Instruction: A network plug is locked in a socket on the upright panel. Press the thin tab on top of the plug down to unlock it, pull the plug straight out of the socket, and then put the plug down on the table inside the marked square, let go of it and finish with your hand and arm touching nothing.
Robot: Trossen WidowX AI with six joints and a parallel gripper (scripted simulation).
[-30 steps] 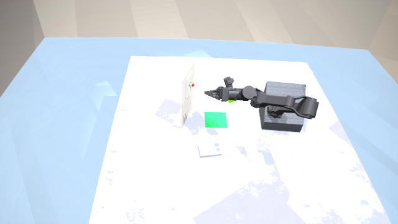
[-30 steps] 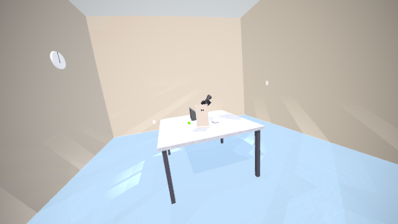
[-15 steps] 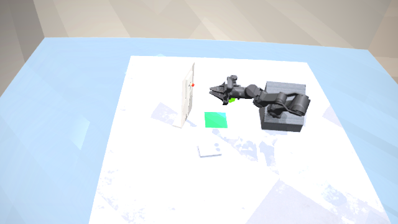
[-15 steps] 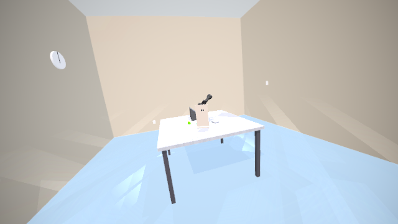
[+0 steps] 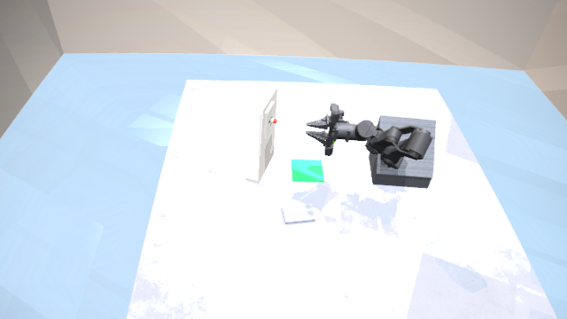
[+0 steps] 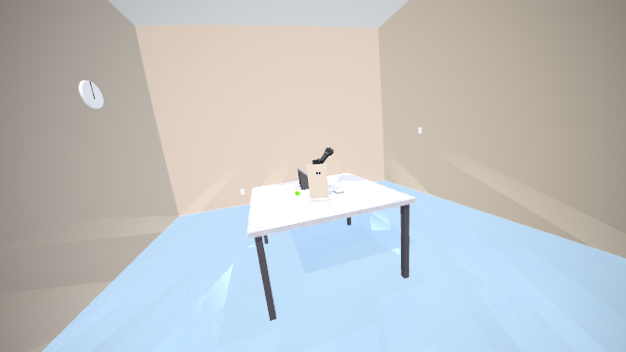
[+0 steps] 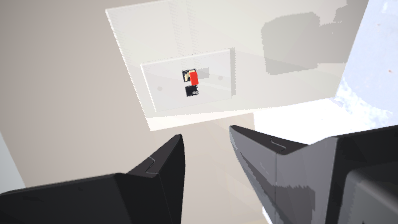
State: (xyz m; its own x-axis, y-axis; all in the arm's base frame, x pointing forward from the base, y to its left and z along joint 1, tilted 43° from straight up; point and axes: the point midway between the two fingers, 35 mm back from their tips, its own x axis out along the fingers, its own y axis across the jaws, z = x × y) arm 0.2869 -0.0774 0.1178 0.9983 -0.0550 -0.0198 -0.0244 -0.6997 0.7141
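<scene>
Right now my gripper tip is 120 mm short of the network plug and 40 mm to the left of it. Also, from my gripper tip: upright panel (140 mm ahead, 40 mm to the right, 90 mm below); marked square (30 mm behind, 40 mm to the right, 240 mm below).
</scene>
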